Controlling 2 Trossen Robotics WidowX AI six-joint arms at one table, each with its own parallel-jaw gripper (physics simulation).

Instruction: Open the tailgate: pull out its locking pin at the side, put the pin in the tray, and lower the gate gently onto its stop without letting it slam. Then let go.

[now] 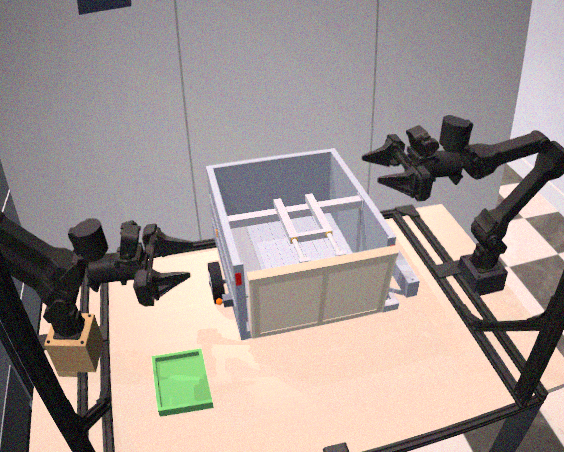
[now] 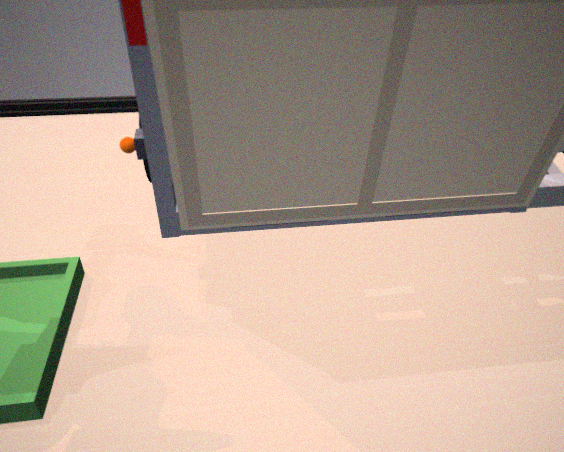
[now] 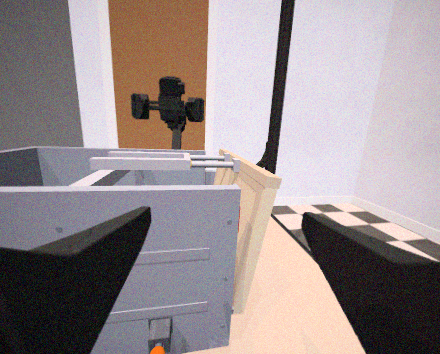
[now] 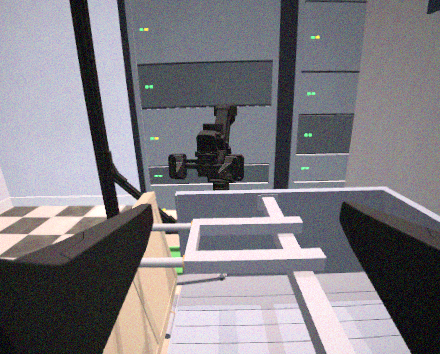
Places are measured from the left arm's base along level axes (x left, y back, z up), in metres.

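Pixels of known places: left gripper, fingertip midpoint: (image 1: 191,258) (image 3: 227,216) (image 4: 197,174); right gripper, fingertip midpoint: (image 1: 369,168) (image 3: 165,103) (image 4: 245,211); left arm's base, origin of the base link: (image 1: 69,329); right arm's base, origin of the base link: (image 1: 484,263).
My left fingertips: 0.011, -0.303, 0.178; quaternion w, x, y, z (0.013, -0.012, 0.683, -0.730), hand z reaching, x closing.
Ahead of a thing's pixels: the offset from my left fingertips to its middle, as dx, dy, dz. "spot": to the spot under its first point.
The beige tailgate (image 1: 285,305) (image 2: 280,110) (image 3: 250,265) (image 4: 150,305) stands nearly upright at the rear of the grey cargo box @(spot: +0.046, -0.070, -0.007) (image 1: 229,245) (image 3: 185,215), its top leaning slightly outward. The pin's orange knob (image 1: 219,301) (image 2: 127,145) (image 3: 158,350) sticks out of a small block @(spot: +0.050, -0.050, -0.165) (image 2: 140,144) low on the box's left side. The green tray @(-0.079, +0.056, -0.277) (image 1: 185,380) (image 2: 64,330) holds no pin. My left gripper (image 1: 200,259) (image 3: 227,216) is open and empty, left of the box and above the knob. My right gripper (image 1: 371,169) (image 4: 245,211) is open and empty, high beside the box's right wall.
A pale frame @(spot: +0.062, -0.230, -0.001) (image 1: 310,234) (image 4: 255,260) in the box has two rods reaching to the gate's top. A black wheel @(+0.196, -0.016, -0.236) (image 1: 215,282) is behind the knob. A grey block @(spot: -0.013, -0.420, -0.064) (image 1: 407,277) stands right of the box. Black rails (image 1: 480,320) edge the table.
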